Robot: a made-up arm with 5 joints.
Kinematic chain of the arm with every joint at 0, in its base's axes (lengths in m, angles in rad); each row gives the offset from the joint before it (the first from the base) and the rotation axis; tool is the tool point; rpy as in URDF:
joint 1: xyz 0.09 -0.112 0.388 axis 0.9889 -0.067 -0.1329
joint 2: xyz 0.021 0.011 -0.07 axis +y
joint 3: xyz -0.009 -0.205 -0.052 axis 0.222 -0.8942 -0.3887
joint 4: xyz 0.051 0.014 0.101 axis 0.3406 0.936 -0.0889
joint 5: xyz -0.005 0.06 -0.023 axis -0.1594 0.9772 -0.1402
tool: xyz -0.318 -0.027 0.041 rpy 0 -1.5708 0
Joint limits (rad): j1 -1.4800..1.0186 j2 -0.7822..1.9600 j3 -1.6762..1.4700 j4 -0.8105..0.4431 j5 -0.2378..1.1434
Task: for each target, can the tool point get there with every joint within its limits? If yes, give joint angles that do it. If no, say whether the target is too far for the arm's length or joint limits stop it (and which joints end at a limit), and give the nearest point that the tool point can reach.
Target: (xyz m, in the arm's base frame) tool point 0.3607 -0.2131 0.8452
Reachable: no: joint limits stop it (at a limit: joint 4, joint 5) | nearest point 0.2933 -0.1831 0.7027 | short by 0.160 m
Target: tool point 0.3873 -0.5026 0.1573
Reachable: no: joint limits stop it (at a limit: joint 2, joint 4, joint 5) | nearest point 0.3332 -0.4155 0.2075 | short by 0.114 m
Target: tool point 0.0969 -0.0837 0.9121
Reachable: no: joint limits stop it (at a limit: joint 4, joint 5) | nearest point 0.0998 -0.0928 0.7501 | short by 0.162 m
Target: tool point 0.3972 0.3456 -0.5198
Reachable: no: too far | nearest point 0.2463 0.0563 0.0429 | short by 0.650 m
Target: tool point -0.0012 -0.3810 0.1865
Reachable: yes | joints -0.7890 -0.4861 1.0373 0.0492 -0.1171
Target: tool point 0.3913 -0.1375 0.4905
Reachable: yes | joints -1.1408 1.7113 -0.7160 0.0097 0.1944
